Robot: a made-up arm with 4 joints. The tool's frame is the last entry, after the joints. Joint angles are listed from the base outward.
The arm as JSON. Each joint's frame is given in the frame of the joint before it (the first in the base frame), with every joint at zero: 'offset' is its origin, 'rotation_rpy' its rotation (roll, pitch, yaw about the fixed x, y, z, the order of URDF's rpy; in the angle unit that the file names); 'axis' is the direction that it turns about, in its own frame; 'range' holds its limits. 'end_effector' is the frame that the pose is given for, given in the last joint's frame.
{
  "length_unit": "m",
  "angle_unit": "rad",
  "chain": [
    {
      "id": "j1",
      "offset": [
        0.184,
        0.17,
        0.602
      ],
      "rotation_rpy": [
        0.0,
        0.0,
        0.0
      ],
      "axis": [
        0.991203,
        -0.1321,
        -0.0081
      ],
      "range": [
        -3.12,
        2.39
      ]
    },
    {
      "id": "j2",
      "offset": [
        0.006,
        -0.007,
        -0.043
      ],
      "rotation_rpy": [
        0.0,
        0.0,
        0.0
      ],
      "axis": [
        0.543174,
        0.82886,
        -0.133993
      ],
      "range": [
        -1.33,
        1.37
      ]
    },
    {
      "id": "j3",
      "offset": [
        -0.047,
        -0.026,
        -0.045
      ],
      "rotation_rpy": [
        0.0,
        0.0,
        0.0
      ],
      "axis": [
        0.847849,
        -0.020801,
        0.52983
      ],
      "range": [
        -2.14,
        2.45
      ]
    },
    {
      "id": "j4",
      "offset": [
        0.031,
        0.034,
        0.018
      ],
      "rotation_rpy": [
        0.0,
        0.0,
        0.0
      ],
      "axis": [
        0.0,
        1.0,
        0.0
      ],
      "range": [
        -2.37,
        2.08
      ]
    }
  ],
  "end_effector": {
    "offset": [
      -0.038,
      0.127,
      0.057
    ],
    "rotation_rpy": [
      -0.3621,
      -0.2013,
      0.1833
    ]
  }
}
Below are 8 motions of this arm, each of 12 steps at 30 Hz.
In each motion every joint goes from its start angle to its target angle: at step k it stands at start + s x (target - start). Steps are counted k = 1, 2, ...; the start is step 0. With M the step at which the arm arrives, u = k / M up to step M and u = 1 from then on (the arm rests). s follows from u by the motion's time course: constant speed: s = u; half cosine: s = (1 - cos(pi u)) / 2; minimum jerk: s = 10 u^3 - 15 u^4 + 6 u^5.
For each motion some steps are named. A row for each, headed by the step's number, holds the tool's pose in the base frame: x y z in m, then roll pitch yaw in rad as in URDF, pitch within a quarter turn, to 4 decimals.
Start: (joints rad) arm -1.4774 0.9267 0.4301 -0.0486
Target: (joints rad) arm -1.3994 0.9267 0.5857 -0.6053
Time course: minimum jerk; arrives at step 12
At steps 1, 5, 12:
1: 0.2110 0.2736 0.5806 -0.9184 0.3101 -0.4163
5: 0.1992 0.2795 0.5902 -0.8474 0.1541 -0.2935
12: 0.1772 0.2857 0.6029 -0.7625 -0.1813 -0.1272

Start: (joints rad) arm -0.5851 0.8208 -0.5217 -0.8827
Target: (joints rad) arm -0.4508 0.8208 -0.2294 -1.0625
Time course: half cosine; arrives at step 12
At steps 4, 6, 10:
4: 0.1326 0.2865 0.5069 -1.0317 -0.2264 0.2146
6: 0.1331 0.2922 0.5200 -0.9484 -0.3075 0.2084
10: 0.1337 0.2991 0.5431 -0.7984 -0.4490 0.1694

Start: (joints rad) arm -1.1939 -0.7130 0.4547 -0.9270
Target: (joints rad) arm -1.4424 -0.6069 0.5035 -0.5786
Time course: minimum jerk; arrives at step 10
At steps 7, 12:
7: 0.0430 0.1138 0.5312 -1.3161 0.2154 1.3447
12: 0.0421 0.1182 0.5354 -1.3144 0.2766 1.2804

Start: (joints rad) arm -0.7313 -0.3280 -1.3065 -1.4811
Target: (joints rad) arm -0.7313 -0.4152 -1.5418 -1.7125
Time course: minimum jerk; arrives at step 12
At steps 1, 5, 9, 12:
1: 0.2279 0.0010 0.4394 -2.6918 0.5383 1.3155
5: 0.2365 -0.0132 0.4542 -2.7640 0.6506 1.3150
9: 0.2486 -0.0326 0.4817 -2.8933 0.8334 1.2793
12: 0.2505 -0.0357 0.4873 -2.9212 0.8677 1.2662

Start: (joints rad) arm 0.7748 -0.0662 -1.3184 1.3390
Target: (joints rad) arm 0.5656 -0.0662 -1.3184 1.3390
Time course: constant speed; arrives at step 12
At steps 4, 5, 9, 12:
4: 0.3284 0.2819 0.5032 -0.9193 1.0574 -1.1814
5: 0.3282 0.2802 0.5009 -0.9365 1.0422 -1.1962
9: 0.3271 0.2730 0.4922 -0.9973 0.9804 -1.2472
12: 0.3263 0.2672 0.4860 -1.0360 0.9331 -1.2784

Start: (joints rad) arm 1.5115 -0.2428 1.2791 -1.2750
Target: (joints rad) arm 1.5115 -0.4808 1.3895 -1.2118
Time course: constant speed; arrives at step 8
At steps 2, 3, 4, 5, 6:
2: 0.0227 0.2033 0.5747 2.3403 0.5365 -1.4637
3: 0.0226 0.2066 0.5716 2.3599 0.5221 -1.4742
4: 0.0226 0.2098 0.5685 2.3795 0.5075 -1.4850
5: 0.0227 0.2130 0.5653 2.3991 0.4927 -1.4959
6: 0.0229 0.2161 0.5621 2.4186 0.4776 -1.5070

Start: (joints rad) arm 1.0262 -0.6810 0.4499 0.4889
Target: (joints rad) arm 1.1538 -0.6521 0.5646 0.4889
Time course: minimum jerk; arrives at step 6
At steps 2, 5, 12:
2: 0.0875 0.2502 0.6605 0.5088 -0.7201 0.1343
5: 0.0779 0.2314 0.6619 0.6823 -0.7935 0.0906
12: 0.0774 0.2305 0.6619 0.6909 -0.7970 0.0879

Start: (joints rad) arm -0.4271 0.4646 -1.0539 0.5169
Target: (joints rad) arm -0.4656 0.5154 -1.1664 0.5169
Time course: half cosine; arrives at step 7
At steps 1, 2, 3, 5, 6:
1: 0.2180 0.2210 0.4238 -1.5770 0.3261 -0.8639
2: 0.2174 0.2183 0.4220 -1.5943 0.3177 -0.8750
3: 0.2166 0.2144 0.4195 -1.6191 0.3054 -0.8908
5: 0.2145 0.2060 0.4145 -1.6708 0.2782 -0.9225
6: 0.2137 0.2032 0.4130 -1.6875 0.2690 -0.9324

